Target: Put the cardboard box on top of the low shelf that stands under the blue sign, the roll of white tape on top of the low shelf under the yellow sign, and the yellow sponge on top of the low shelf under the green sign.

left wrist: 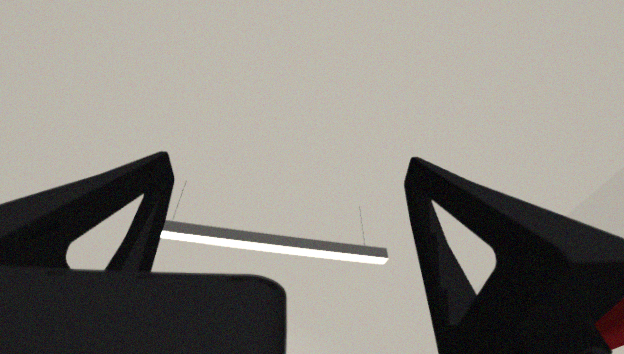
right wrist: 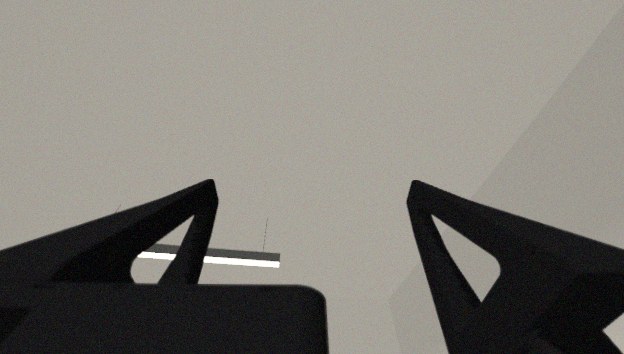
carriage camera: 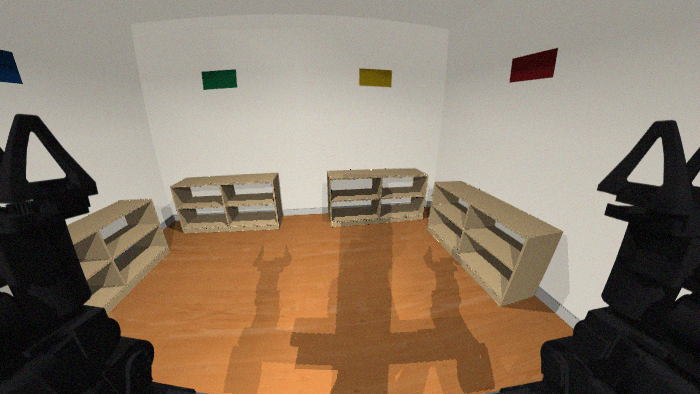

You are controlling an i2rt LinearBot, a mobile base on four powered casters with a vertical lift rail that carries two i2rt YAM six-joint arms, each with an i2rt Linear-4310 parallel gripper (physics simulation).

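Places are measured from the left arm's base along level axes (x right, y ahead, z up), in metres.
Pixels of known places: left gripper, fingertip midpoint: (left wrist: 290, 167); right gripper, fingertip midpoint: (right wrist: 313, 190) (carriage camera: 696, 126).
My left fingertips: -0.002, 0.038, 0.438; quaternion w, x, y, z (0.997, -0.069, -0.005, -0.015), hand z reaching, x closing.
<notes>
Behind a point stands the place of what it marks, as x, y, z.
A low wooden shelf (carriage camera: 280, 200) @(-0.532, 2.381, -0.588) stands under the green sign (carriage camera: 219, 79) @(-1.156, 2.407, 0.897) on the back wall. A second low shelf (carriage camera: 328, 200) @(0.091, 2.324, -0.562) stands under the yellow sign (carriage camera: 375, 78) @(0.657, 2.676, 0.888). Another low shelf (carriage camera: 135, 206) @(-1.581, 1.360, -0.244) stands at the left wall, partly behind my left arm; the blue sign (carriage camera: 8, 67) @(-1.941, 1.046, 0.892) hangs above it at the left edge. The box, the tape and the sponge do not show in any view. My left gripper (left wrist: 290, 167) @(-0.002, 0.038, 0.438) is open and empty, pointing up at the ceiling. My right gripper (right wrist: 313, 190) @(0.669, 0.037, 0.436) is open and empty too, also raised.
A fourth low shelf (carriage camera: 542, 260) @(1.735, 0.936, -0.470) stands along the right wall under a red sign (carriage camera: 534, 65) @(1.794, 1.531, 0.903). The wooden floor (carriage camera: 200, 300) @(-0.810, 0.959, -0.854) between the shelves bears the robot's shadow. A ceiling lamp (left wrist: 275, 245) @(-0.063, 1.337, 1.224) (right wrist: 242, 259) @(0.298, 1.390, 1.224) hangs above.
</notes>
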